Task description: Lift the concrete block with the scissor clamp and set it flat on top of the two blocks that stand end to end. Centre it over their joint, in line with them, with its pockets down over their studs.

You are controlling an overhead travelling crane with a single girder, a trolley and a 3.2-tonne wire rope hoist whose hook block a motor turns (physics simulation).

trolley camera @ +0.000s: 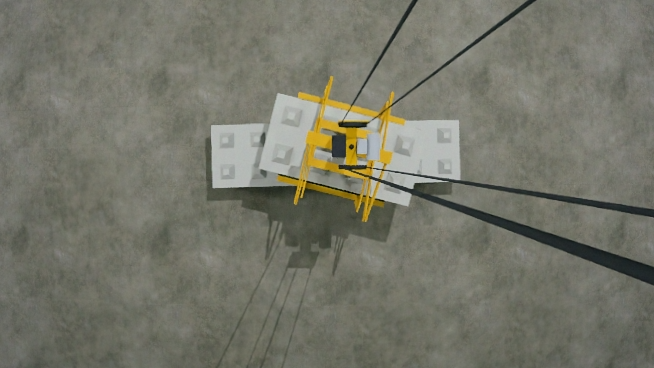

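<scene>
The concrete block [295, 136], light grey with studs on top, hangs in the scissor clamp above the two end-to-end blocks. It is turned clockwise in the picture, its left end higher and its right end lower, so it is not in line with them. The yellow clamp, my gripper [341, 149], is shut on its long sides. Of the lower blocks, the left block [242, 156] and the right block [431, 151] show at their outer ends, with studs up. Their joint is hidden under the held block and clamp. The gap in height cannot be read exactly.
The hook block [351, 147] sits over the clamp's middle. Dark wire ropes [480, 216] run from it to the upper right and right. Shadows of the block, clamp and ropes fall on the concrete floor [125, 250] below the blocks in the picture.
</scene>
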